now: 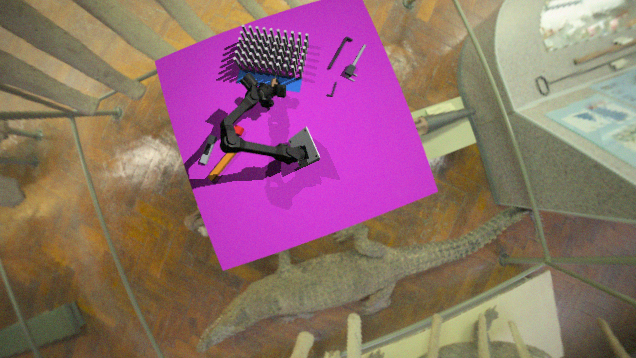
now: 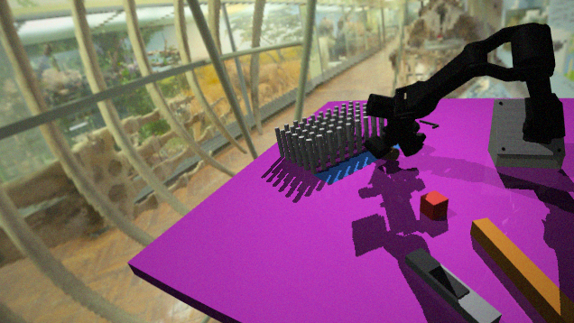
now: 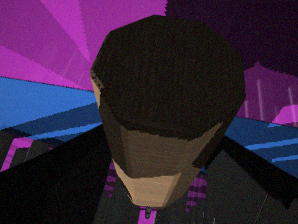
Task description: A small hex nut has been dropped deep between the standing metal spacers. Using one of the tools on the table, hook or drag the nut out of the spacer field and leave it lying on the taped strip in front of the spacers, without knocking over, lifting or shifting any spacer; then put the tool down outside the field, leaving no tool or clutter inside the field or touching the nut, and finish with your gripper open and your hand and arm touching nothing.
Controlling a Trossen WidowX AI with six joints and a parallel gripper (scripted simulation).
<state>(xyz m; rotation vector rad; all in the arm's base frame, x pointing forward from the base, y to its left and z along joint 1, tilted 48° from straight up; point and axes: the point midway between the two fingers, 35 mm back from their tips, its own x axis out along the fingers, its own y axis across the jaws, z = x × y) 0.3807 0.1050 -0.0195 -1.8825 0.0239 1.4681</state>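
Now: the blue taped strip 5 cm ahead of my gripper tip, 2 cm to the left of it and 2 cm below it. Also, from my gripper tip: red cube 17 cm behind, 25 cm to the left; small hook 12 cm behind, 29 cm to the right, 1 cm below; brown-handled tool 9 cm ahead, 5 cm to the right.
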